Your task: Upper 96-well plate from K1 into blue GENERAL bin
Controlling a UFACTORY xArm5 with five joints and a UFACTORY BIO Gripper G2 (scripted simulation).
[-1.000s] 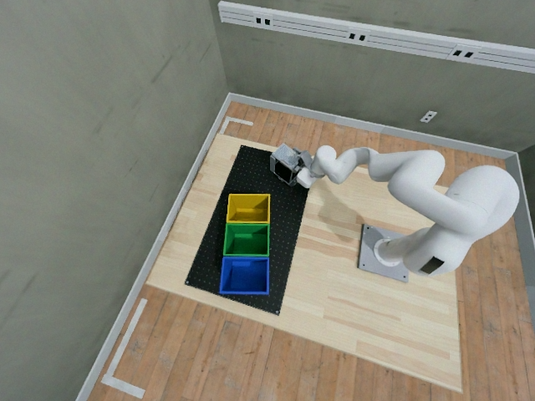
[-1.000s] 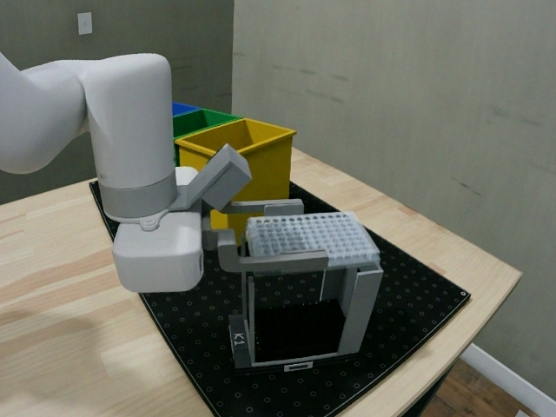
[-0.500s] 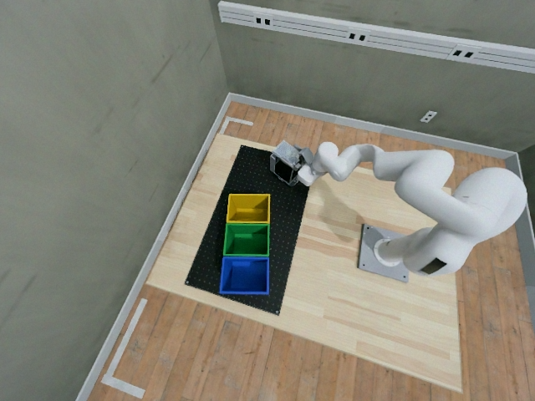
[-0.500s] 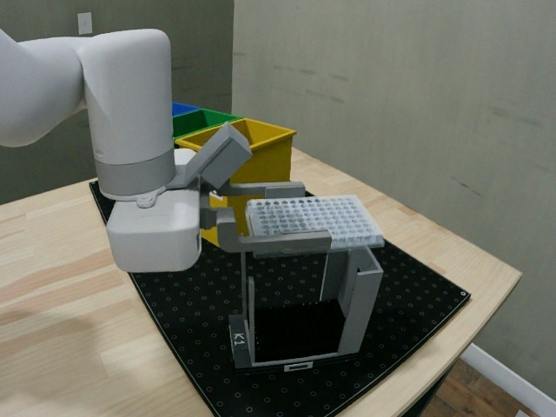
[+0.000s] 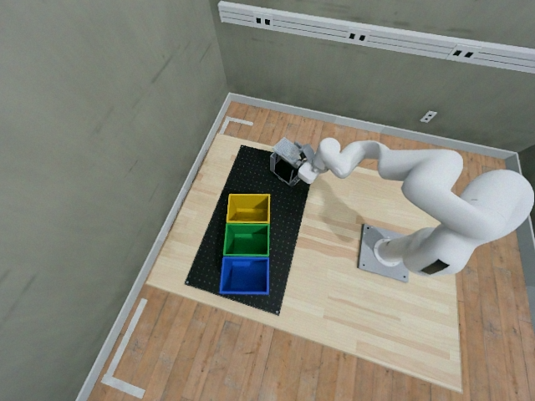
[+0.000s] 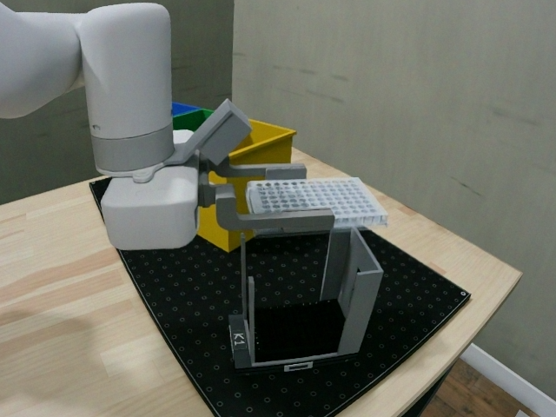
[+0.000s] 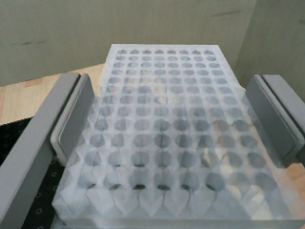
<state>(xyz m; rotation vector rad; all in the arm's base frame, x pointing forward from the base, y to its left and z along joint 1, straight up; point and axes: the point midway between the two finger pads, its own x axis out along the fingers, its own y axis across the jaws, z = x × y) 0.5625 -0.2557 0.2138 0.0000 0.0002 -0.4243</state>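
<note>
The blue general bin lies 55 cm to the left of my hand, 13 cm below it and 2 cm ahead of it. Round my hand: yellow recycle bin: 30 cm to the left, 13 cm below, 10 cm ahead; clear 96-well plate: 2 cm ahead, 1 cm to the right, 1 cm below; black plate: 20 cm below, 2 cm ahead, 1 cm to the right.
</note>
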